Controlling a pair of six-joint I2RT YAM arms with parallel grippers.
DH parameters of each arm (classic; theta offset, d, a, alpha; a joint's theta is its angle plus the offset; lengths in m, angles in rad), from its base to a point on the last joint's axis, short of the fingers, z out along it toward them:
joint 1: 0 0.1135 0.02 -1.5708
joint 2: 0 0 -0.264 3.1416
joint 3: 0.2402 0 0.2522 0
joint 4: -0.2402 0 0.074 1.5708
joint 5: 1.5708 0 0 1.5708
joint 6: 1.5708 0.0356 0 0
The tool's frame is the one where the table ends.
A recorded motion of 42 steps. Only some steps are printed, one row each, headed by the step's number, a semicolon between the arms.
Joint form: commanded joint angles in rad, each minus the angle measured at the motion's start. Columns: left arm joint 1, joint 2, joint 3, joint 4, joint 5, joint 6; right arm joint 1, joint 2, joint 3, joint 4, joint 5, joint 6.
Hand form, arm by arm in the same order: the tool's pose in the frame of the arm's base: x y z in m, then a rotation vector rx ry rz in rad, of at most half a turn. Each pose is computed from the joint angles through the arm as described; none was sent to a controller.
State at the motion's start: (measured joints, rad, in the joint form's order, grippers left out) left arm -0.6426 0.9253 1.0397 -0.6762 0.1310 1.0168; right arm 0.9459 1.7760 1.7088 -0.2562 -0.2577 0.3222
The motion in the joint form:
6: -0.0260 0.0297 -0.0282 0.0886 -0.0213 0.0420; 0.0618 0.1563 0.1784 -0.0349 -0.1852 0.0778
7: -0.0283 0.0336 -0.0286 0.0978 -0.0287 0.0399; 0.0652 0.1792 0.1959 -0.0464 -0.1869 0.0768
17: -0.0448 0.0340 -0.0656 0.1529 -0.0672 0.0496; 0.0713 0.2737 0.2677 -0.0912 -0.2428 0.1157
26: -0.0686 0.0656 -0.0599 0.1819 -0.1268 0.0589; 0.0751 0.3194 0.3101 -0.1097 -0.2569 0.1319
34: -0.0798 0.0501 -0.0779 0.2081 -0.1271 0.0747; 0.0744 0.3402 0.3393 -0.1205 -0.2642 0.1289
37: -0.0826 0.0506 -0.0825 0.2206 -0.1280 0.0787; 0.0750 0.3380 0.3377 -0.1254 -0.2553 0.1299
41: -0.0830 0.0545 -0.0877 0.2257 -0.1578 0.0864; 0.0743 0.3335 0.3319 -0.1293 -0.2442 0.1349
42: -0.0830 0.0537 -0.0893 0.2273 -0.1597 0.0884; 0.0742 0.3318 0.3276 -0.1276 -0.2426 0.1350
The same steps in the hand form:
6: 0.1569 -0.1289 0.3473 1.6391 1.3138 0.1199; 0.2332 0.3980 0.3743 -0.9470 1.9002 1.3229
7: 0.1579 -0.1300 0.3473 1.6334 1.3142 0.1259; 0.2346 0.4033 0.3691 -0.9554 1.9171 1.3203
17: 0.1594 -0.1338 0.3400 1.6255 1.3015 0.1651; 0.2412 0.4227 0.3468 -0.9810 2.0110 1.3729
26: 0.1642 -0.1417 0.3386 1.6252 1.3038 0.2183; 0.2442 0.4320 0.3382 -0.9840 2.0451 1.3887
34: 0.1611 -0.1421 0.3380 1.6241 1.2674 0.2250; 0.2465 0.4355 0.3373 -0.9917 2.0447 1.3928
37: 0.1613 -0.1431 0.3375 1.6223 1.2578 0.2278; 0.2461 0.4350 0.3372 -0.9851 2.0514 1.3837
41: 0.1628 -0.1431 0.3354 1.6209 1.2698 0.2620; 0.2462 0.4338 0.3370 -0.9718 2.0627 1.3734
42: 0.1627 -0.1430 0.3352 1.6210 1.2688 0.2653; 0.2461 0.4335 0.3364 -0.9705 2.0640 1.3716

